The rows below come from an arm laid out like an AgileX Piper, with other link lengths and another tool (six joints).
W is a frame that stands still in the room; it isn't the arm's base.
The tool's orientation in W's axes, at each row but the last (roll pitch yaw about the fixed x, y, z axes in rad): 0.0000, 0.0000, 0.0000; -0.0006, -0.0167, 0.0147; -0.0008, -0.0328, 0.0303; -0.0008, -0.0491, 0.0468; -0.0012, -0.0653, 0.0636
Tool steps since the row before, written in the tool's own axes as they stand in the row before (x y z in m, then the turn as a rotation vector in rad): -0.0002, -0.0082, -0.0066, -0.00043, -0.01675, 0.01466; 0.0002, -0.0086, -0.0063, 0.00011, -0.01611, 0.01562; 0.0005, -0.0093, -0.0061, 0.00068, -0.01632, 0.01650; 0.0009, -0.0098, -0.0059, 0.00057, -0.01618, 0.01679; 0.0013, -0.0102, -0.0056, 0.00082, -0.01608, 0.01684
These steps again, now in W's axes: -0.0002, -0.0082, -0.0066, -0.00043, -0.01675, 0.01466; 0.0004, -0.0086, -0.0063, 0.00009, -0.01610, 0.01563; 0.0010, -0.0093, -0.0061, 0.00063, -0.01630, 0.01653; 0.0016, -0.0097, -0.0058, 0.00050, -0.01616, 0.01681; 0.0023, -0.0101, -0.0055, 0.00074, -0.01605, 0.01688
